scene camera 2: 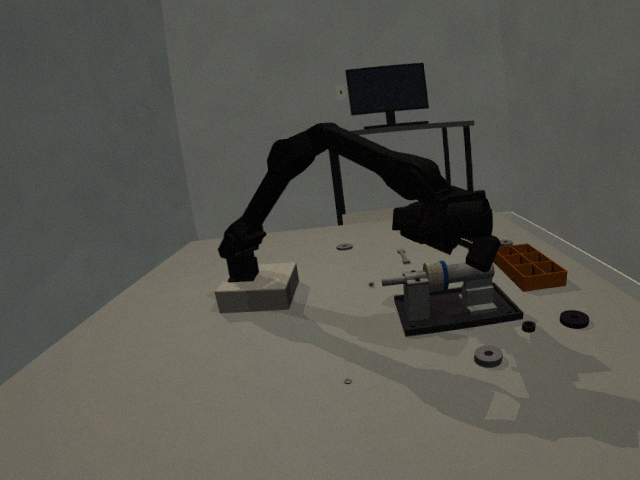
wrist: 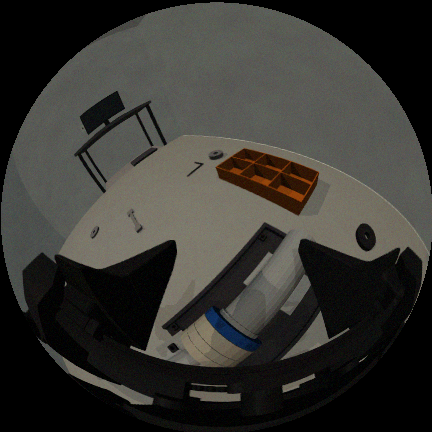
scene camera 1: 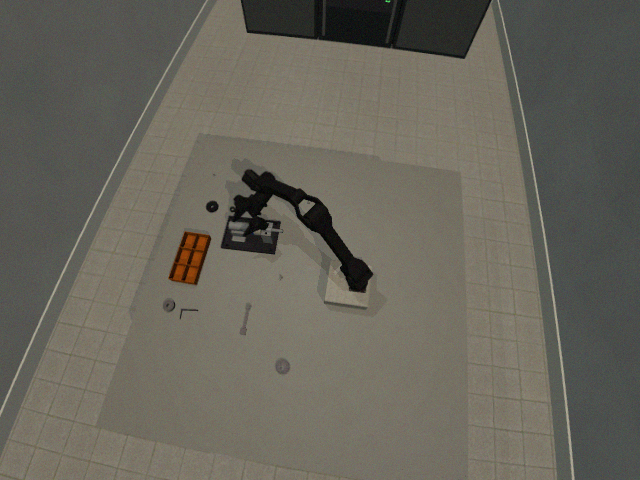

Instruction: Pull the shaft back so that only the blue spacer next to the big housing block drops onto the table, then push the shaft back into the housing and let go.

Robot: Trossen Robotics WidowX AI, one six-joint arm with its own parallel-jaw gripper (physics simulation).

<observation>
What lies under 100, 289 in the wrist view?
The gripper.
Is the gripper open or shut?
Open.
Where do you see a blue spacer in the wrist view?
At 213, 315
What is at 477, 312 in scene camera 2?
A dark baseplate.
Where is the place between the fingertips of the gripper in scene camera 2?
462, 247
</observation>
